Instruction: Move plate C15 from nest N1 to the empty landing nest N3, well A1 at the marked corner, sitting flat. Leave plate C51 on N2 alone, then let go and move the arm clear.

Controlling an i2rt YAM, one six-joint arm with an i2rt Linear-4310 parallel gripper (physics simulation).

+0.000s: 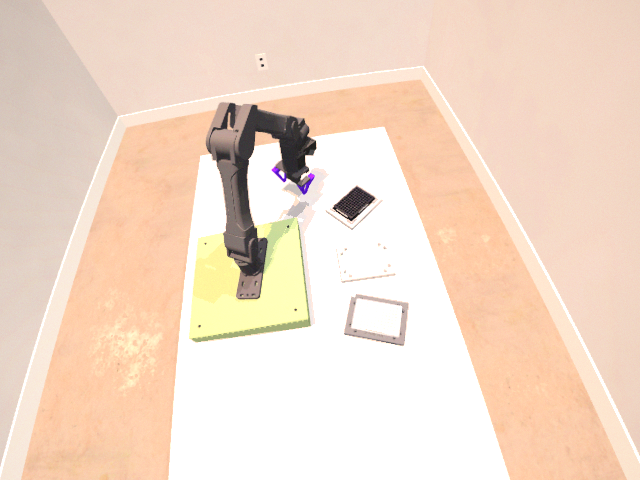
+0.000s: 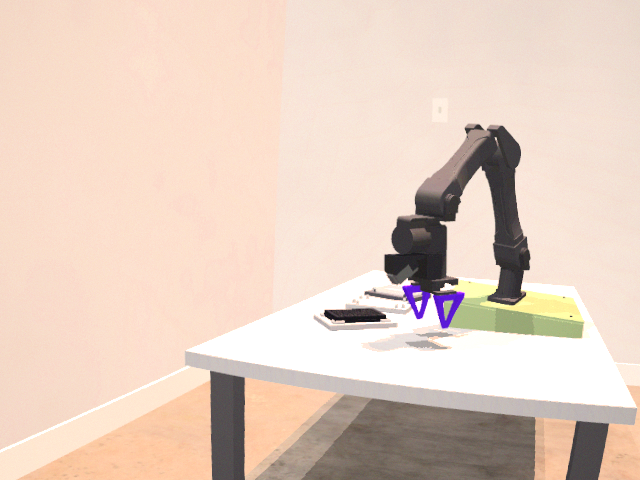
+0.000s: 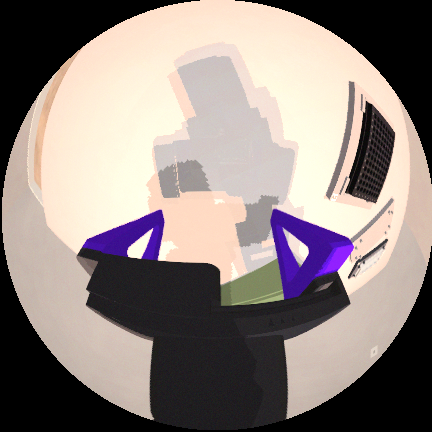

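Observation:
My gripper is open and empty, with its purple fingers wide apart above bare table, to one side of the black plate. The black well plate lies on a white nest and looks about level. An empty white nest with small corner posts is in the middle of the row. A white plate sits in a grey nest at the other end. Plate and nest labels are not readable, and the A1 corner cannot be told.
The arm's base stands on a yellow-green block beside the row of nests. The white table has its edge beyond the black plate. The arm's shadow falls on the table under the gripper.

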